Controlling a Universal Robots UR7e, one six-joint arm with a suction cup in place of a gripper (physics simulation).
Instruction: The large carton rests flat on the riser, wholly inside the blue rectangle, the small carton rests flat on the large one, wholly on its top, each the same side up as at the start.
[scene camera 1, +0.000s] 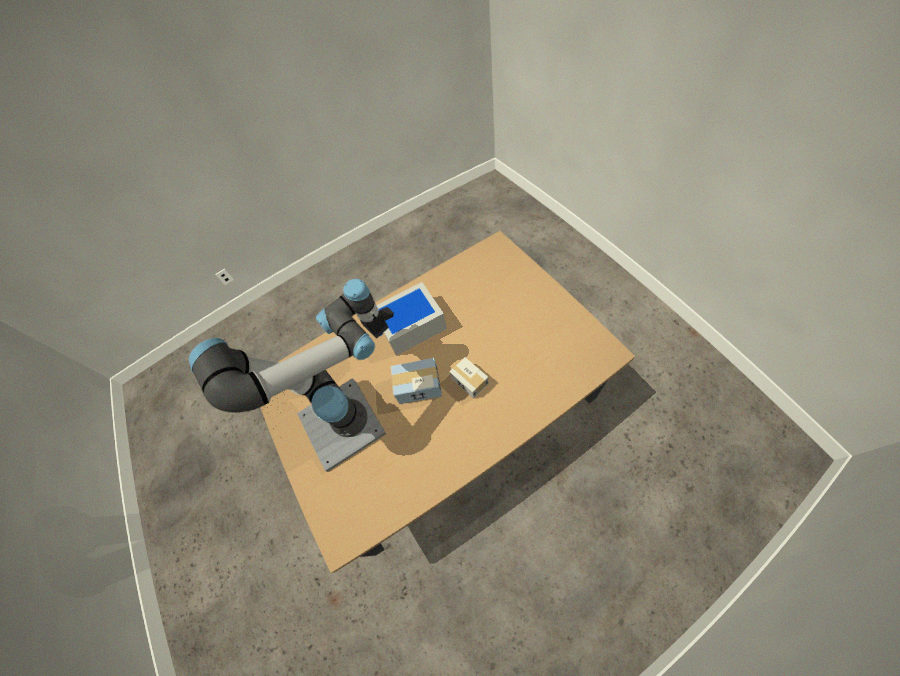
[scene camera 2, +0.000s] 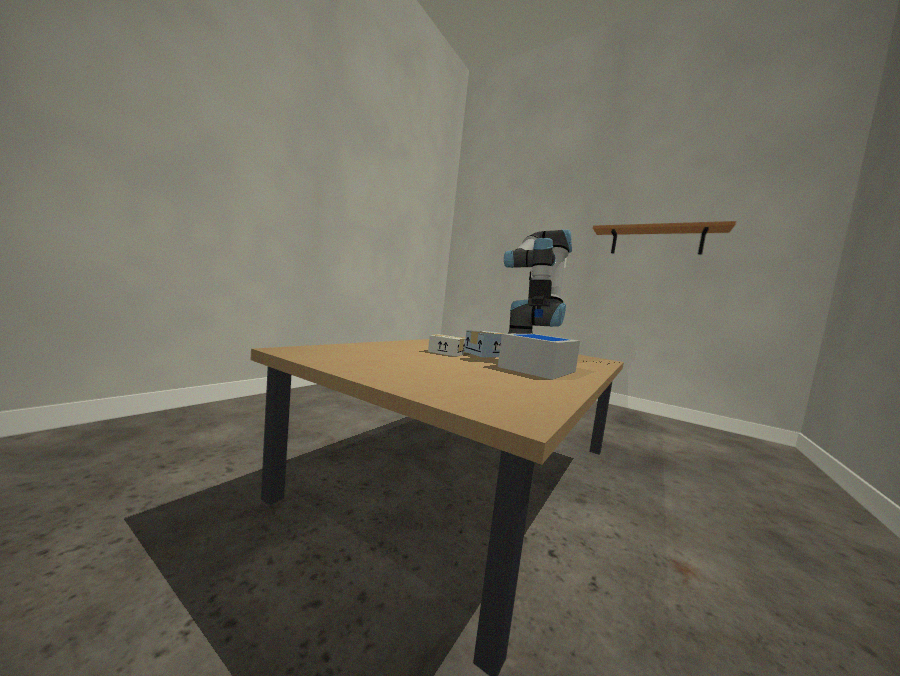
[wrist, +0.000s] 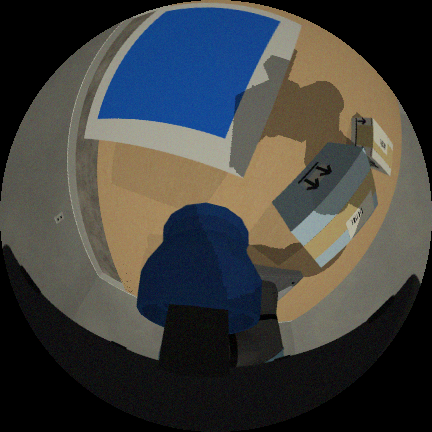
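The large carton (scene camera 1: 404, 381) (scene camera 2: 483, 343) (wrist: 325, 195), light blue with tan tape, a top label and side arrows, stands flat on the table. The small carton (scene camera 1: 468, 376) (scene camera 2: 445, 344) (wrist: 365, 135), whitish with tan tape, stands flat beside it, apart. The white riser (scene camera 1: 418, 336) (scene camera 2: 527, 356) (wrist: 160, 140) bears the blue rectangle (scene camera 1: 411, 309) (scene camera 2: 538, 337) (wrist: 190, 70), with no carton on it. My suction gripper (scene camera 1: 381, 321) (scene camera 2: 539, 312) (wrist: 205, 260) is open and holds nothing. Its blue cup hangs above table height, near the riser's end towards the robot base.
The wooden table (scene camera 1: 538, 305) (scene camera 2: 392, 371) bears the riser, both cartons and the robot's grey base plate (scene camera 1: 327, 440). The large carton stands between the base plate and the small carton. A wall shelf (scene camera 2: 662, 228) is behind the arm in scene camera 2.
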